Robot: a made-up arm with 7 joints. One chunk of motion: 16 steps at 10 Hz.
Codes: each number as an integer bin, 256 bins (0 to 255) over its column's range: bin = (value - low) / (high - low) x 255, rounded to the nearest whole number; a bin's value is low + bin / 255 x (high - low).
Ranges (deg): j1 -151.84..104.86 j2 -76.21..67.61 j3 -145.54..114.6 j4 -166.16..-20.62 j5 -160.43..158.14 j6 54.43..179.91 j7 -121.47..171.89
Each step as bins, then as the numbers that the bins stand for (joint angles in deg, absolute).
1 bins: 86 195 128 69 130 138 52
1 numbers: -65.27 33.77 -14.96 -126.78 1.98 122.34 -61.65
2 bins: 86 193 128 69 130 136 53
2 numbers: -65.27 32.64 -14.96 -126.78 1.98 121.35 -60.50
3 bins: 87 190 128 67 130 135 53
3 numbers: -64.26 30.95 -14.96 -127.92 1.98 120.86 -60.50
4 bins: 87 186 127 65 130 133 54
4 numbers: -64.26 28.69 -15.98 -129.06 1.98 119.88 -59.35
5 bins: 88 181 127 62 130 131 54
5 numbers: -63.25 25.87 -15.98 -130.77 1.98 118.89 -59.35
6 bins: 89 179 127 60 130 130 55
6 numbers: -62.25 24.75 -15.98 -131.92 1.98 118.40 -58.20
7 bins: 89 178 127 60 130 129 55
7 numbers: -62.25 24.18 -15.98 -131.92 1.98 117.91 -58.20
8 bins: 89 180 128 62 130 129 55
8 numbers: -62.25 25.31 -14.96 -130.77 1.98 117.91 -58.20
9 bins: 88 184 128 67 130 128 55
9 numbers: -63.25 27.57 -14.96 -127.92 1.98 117.42 -58.20
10 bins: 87 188 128 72 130 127 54
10 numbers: -64.26 29.82 -14.96 -125.07 1.98 116.92 -59.35
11 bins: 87 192 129 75 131 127 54
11 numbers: -64.26 32.08 -13.94 -123.35 3.23 116.92 -59.35
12 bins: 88 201 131 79 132 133 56
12 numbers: -63.25 37.15 -11.90 -121.07 4.48 119.88 -57.05
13 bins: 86 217 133 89 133 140 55
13 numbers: -65.27 46.18 -9.86 -115.36 5.73 123.32 -58.20
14 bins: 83 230 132 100 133 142 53
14 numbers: -68.29 53.51 -10.88 -109.09 5.73 124.31 -60.50
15 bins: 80 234 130 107 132 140 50
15 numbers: -71.31 55.77 -12.92 -105.09 4.48 123.32 -63.95
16 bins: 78 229 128 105 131 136 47
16 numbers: -73.32 52.95 -14.96 -106.23 3.23 121.35 -67.40
